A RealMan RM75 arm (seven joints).
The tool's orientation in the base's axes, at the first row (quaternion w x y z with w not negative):
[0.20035, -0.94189, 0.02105, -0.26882]
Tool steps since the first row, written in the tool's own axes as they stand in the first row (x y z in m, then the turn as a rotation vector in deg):
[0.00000, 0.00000, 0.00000, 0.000, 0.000, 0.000]
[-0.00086, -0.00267, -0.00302, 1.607, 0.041, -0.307]
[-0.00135, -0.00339, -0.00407, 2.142, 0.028, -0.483]
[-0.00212, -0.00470, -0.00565, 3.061, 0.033, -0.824]
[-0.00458, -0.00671, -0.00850, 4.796, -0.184, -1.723]
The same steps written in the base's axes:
[0.00000, 0.00000, 0.00000, 0.000, 0.000, 0.000]
[-0.00247, 0.00147, 0.00295, 1.218, -0.387, 1.022]
[-0.00348, 0.00182, 0.00380, 1.584, -0.518, 1.430]
[-0.00504, 0.00256, 0.00515, 2.194, -0.783, 2.150]
[-0.00875, 0.00373, 0.00692, 3.199, -1.169, 3.795]

